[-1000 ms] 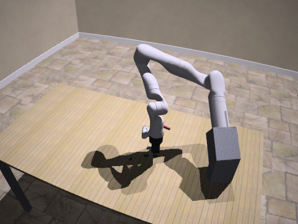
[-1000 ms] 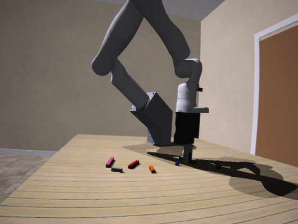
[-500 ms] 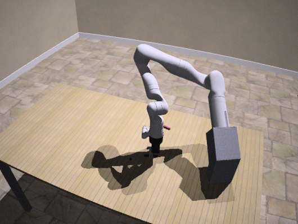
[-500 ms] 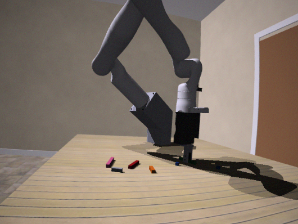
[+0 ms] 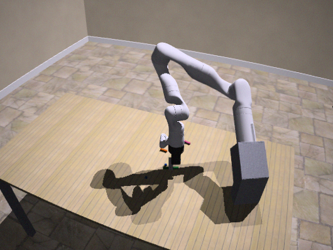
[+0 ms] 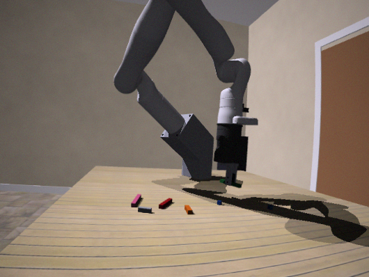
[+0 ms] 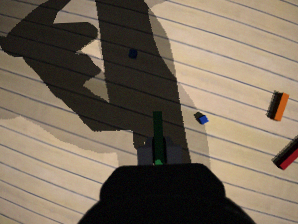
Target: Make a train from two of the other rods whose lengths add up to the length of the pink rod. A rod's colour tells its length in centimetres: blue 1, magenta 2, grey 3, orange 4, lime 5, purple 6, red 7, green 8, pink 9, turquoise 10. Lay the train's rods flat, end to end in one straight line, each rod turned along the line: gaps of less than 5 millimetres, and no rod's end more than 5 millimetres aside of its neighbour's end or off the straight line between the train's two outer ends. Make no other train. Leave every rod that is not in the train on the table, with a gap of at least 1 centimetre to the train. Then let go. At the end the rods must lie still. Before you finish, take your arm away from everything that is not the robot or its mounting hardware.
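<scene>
Now: the orange rod 70 mm ahead of my hand, 170 mm to the right of it and 60 mm below it. The rest, counted from my hand: green rod 10 mm below; pink rod 30 mm behind, 270 mm to the right, 60 mm below; red rod 10 mm ahead, 200 mm to the right, 60 mm below.
</scene>
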